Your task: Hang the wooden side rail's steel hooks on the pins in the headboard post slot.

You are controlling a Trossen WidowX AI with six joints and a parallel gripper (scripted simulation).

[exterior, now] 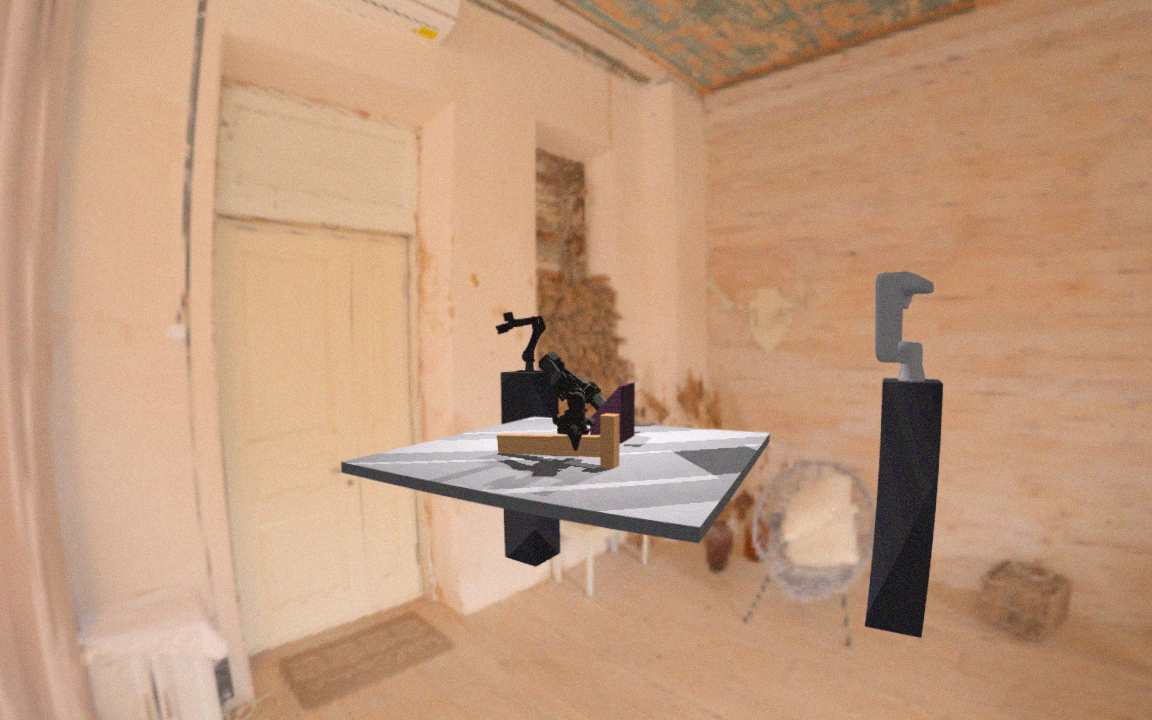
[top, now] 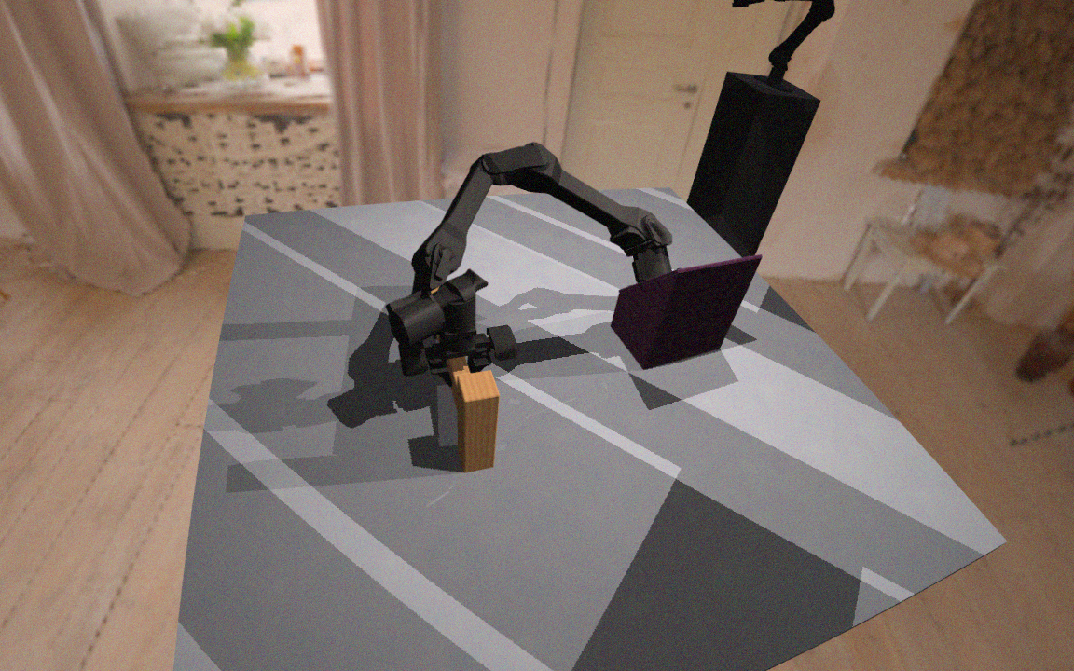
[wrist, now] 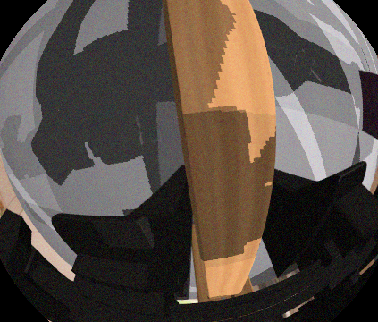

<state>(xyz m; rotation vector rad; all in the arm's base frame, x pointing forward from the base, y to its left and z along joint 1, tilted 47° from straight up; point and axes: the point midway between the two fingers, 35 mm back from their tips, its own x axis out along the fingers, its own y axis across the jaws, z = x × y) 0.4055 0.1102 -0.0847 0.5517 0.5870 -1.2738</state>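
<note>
Now: gripper tip 120 mm to the right of the wooden headboard post, 40 mm below it and 10 mm past it.
</note>
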